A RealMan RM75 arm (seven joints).
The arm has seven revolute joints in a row. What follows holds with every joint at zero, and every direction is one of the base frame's. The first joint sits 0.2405 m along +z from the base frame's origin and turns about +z. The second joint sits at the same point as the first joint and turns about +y. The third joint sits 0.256 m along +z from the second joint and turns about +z. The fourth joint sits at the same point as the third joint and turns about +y. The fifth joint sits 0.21 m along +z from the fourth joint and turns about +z. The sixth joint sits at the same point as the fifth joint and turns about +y. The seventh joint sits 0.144 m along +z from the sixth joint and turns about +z. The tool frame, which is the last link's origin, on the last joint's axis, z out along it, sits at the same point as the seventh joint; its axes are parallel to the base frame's.
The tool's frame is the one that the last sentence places.
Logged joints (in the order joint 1, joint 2, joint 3, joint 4, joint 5, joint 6, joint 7), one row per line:
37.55, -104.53, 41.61, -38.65, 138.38, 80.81, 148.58
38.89, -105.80, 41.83, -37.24, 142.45, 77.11, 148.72
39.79, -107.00, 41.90, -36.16, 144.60, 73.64, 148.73
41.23, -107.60, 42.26, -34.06, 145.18, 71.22, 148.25
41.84, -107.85, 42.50, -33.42, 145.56, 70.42, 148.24
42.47, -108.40, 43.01, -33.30, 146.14, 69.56, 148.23
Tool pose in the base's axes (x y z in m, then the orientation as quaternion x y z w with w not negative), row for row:
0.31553, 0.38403, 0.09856, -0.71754, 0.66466, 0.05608, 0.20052
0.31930, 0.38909, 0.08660, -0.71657, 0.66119, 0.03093, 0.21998
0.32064, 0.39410, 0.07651, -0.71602, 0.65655, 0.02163, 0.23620
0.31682, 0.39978, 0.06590, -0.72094, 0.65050, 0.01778, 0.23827
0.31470, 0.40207, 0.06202, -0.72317, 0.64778, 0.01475, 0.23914
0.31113, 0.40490, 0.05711, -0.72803, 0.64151, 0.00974, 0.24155
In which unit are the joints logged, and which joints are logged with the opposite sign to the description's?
The joints are logged in degrees. Opposite sign: joint 2, joint 3, joint 5, joint 6.
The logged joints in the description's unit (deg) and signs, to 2 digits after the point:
37.55, 104.53, -41.61, -38.65, -138.38, -80.81, 148.58
38.89, 105.80, -41.83, -37.24, -142.45, -77.11, 148.72
39.79, 107.00, -41.90, -36.16, -144.60, -73.64, 148.73
41.23, 107.60, -42.26, -34.06, -145.18, -71.22, 148.25
41.84, 107.85, -42.50, -33.42, -145.56, -70.42, 148.24
42.47, 108.40, -43.01, -33.30, -146.14, -69.56, 148.23

